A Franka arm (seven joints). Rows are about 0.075 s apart.
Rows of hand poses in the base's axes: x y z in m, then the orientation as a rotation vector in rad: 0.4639 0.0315 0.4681 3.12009 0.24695 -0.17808; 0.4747 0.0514 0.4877 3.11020 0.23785 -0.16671; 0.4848 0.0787 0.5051 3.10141 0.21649 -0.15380; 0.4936 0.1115 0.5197 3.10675 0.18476 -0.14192; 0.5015 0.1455 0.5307 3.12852 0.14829 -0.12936; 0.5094 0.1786 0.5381 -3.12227 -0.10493 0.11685; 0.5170 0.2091 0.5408 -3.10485 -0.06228 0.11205; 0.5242 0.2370 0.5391 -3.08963 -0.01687 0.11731; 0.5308 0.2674 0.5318 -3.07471 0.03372 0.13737; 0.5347 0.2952 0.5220 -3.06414 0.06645 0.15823; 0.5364 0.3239 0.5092 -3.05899 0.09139 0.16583; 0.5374 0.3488 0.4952 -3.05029 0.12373 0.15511; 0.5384 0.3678 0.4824 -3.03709 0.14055 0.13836; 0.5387 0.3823 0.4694 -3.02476 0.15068 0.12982; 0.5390 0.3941 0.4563 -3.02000 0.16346 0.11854; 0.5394 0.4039 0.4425 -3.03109 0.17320 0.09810; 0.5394 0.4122 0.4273 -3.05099 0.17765 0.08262; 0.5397 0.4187 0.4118 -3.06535 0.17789 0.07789; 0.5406 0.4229 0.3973 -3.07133 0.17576 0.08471
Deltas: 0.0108 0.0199 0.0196 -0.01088 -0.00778 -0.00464; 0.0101 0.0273 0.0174 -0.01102 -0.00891 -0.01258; 0.0088 0.0328 0.0146 0.00225 -0.00787 -0.02055; 0.0079 0.0340 0.0110 0.01861 -0.00780 -0.02479; 0.0079 0.0331 0.0074 0.02146 -0.00686 -0.02839; 0.0076 0.0305 0.0027 0.01777 -0.00183 -0.02776; 0.0072 0.0279 -0.0017 0.01445 0.00456 -0.02964; 0.0066 0.0304 -0.0073 0.01263 0.01427 -0.03297; 0.0039 0.0278 -0.0098 0.00824 0.01445 -0.02132; 0.0017 0.0287 -0.0128 0.00339 0.00562 -0.01633; 0.0010 0.0249 -0.0140 0.00676 -0.00611 -0.02195; 0.0010 0.0190 -0.0128 0.01222 -0.01057 -0.01248; 0.0003 0.0145 -0.0130 0.01161 -0.00546 -0.00784; 0.0003 0.0118 -0.0131 0.00382 -0.00703 -0.00915; 0.0004 0.0098 -0.0138 -0.01184 -0.01274 -0.00635; 0.0000 0.0083 -0.0152 -0.02029 -0.00927 -0.00207; 0.0003 0.0065 -0.0155 -0.01438 -0.00251 0.00063; 0.0009 0.0042 -0.0145 -0.00572 0.00461 0.00191
